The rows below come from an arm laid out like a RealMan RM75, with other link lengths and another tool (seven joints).
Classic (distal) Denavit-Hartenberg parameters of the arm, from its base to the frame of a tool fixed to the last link. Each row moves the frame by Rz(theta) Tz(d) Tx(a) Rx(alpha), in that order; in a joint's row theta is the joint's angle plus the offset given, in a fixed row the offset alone. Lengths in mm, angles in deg.
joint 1: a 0, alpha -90, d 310.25, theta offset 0
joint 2: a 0, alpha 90, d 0, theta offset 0
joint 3: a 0, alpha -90, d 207.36, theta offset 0
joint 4: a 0, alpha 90, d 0, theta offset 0
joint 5: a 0, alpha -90, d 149.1, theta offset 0
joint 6: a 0, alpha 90, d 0, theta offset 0
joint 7: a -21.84, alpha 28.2, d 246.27, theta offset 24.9
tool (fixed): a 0, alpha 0, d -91.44, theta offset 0
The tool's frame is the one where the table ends.
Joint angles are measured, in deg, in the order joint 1, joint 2, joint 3, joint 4, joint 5, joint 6, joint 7. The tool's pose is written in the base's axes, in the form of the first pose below.
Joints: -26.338 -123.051 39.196 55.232 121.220 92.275 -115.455
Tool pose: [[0.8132, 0.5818, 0.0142, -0.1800], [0.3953, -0.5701, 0.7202, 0.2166], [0.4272, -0.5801, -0.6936, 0.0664], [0, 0, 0, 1]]
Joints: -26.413 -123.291 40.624 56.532 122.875 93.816 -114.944
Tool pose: [[0.8425, 0.5384, 0.0176, -0.1807], [0.3788, -0.6152, 0.6914, 0.2102], [0.3831, -0.5758, -0.7223, 0.0641], [0, 0, 0, 1]]
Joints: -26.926 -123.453 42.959 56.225 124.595 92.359 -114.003
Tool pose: [[0.8708, 0.4916, -0.0001, -0.1841], [0.3632, -0.6433, 0.6740, 0.2095], [0.3312, -0.5870, -0.7387, 0.0576], [0, 0, 0, 1]]
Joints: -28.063 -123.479 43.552 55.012 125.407 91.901 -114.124
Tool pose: [[0.8758, 0.4826, -0.0023, -0.1823], [0.3649, -0.6591, 0.6576, 0.2101], [0.3159, -0.5767, -0.7534, 0.0539], [0, 0, 0, 1]]
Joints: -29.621 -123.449 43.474 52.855 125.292 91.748 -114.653
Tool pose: [[0.8677, 0.4970, 0.0103, -0.1764], [0.3762, -0.6702, 0.6398, 0.2114], [0.3248, -0.5513, -0.7685, 0.0505], [0, 0, 0, 1]]
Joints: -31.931 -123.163 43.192 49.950 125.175 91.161 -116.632
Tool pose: [[0.8486, 0.5289, 0.0134, -0.1681], [0.4087, -0.6714, 0.6182, 0.2152], [0.3360, -0.5191, -0.7859, 0.0475], [0, 0, 0, 1]]
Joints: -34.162 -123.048 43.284 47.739 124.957 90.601 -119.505
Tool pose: [[0.8267, 0.5625, 0.0128, -0.1581], [0.4462, -0.6693, 0.5940, 0.2190], [0.3428, -0.4853, -0.8043, 0.0448], [0, 0, 0, 1]]
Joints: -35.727 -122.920 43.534 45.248 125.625 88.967 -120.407
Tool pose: [[0.8192, 0.5735, -0.0036, -0.1557], [0.4690, -0.6663, 0.5798, 0.2217], [0.3301, -0.4766, -0.8148, 0.0399], [0, 0, 0, 1]]
